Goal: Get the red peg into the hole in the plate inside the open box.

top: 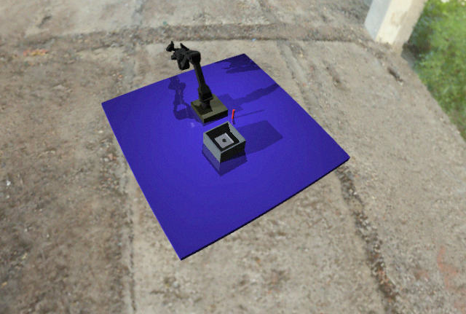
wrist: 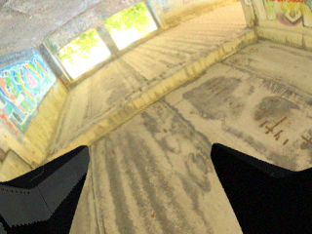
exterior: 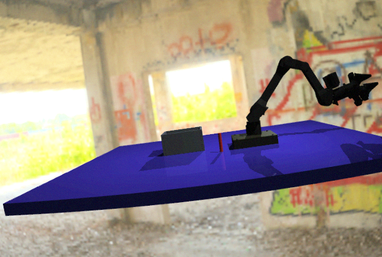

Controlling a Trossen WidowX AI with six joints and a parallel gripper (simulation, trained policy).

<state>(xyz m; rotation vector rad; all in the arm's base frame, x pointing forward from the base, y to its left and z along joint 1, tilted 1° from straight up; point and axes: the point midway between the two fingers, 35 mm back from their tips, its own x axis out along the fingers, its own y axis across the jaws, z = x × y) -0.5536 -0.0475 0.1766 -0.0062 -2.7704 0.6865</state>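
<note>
The red peg is 73 cm ahead of my gripper tip, 19 cm to the left of it and 18 cm below it. The rest, counted from my gripper tip: grey box: 93 cm ahead, 19 cm below, 4 cm to the left; then plate: 93 cm ahead, 17 cm below, 4 cm to the left.
</note>
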